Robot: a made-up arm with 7 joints. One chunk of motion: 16 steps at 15 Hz.
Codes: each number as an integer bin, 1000 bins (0 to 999) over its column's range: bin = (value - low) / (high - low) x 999, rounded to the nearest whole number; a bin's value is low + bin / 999 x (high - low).
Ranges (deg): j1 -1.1..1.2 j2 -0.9..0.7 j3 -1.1..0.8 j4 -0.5..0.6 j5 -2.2..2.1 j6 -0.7..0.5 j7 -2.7..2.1
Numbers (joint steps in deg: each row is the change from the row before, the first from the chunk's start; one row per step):
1: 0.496 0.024 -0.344 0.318 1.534 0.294 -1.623
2: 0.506 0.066 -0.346 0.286 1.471 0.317 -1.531
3: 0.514 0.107 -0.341 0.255 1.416 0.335 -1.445
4: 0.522 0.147 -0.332 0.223 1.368 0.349 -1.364
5: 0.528 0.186 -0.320 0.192 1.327 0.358 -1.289
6: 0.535 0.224 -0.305 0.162 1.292 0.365 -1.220
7: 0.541 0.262 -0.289 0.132 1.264 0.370 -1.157
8: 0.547 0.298 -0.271 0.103 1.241 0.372 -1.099
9: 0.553 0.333 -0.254 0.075 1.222 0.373 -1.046
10: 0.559 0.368 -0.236 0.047 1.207 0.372 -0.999
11: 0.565 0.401 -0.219 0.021 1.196 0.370 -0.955
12: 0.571 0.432 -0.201 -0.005 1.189 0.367 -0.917
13: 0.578 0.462 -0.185 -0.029 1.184 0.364 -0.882
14: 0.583 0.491 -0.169 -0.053 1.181 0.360 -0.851
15: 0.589 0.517 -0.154 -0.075 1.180 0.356 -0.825
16: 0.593 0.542 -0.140 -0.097 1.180 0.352 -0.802
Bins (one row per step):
1: 693 577 397 743 868 828 224
2: 698 603 396 714 853 847 243
3: 701 629 399 686 840 862 261
4: 705 654 404 657 829 873 278
5: 707 678 410 628 819 881 294
6: 710 702 418 601 811 887 308
7: 713 726 426 574 805 891 321
8: 715 748 436 548 799 892 333
9: 718 770 445 522 795 893 344
10: 721 792 454 497 792 892 354
11: 723 812 463 473 789 891 363
12: 726 832 473 450 787 888 371
13: 729 850 481 428 786 886 378
14: 731 869 490 406 785 882 385
15: 734 885 497 386 785 879 390
16: 735 900 505 366 785 876 395

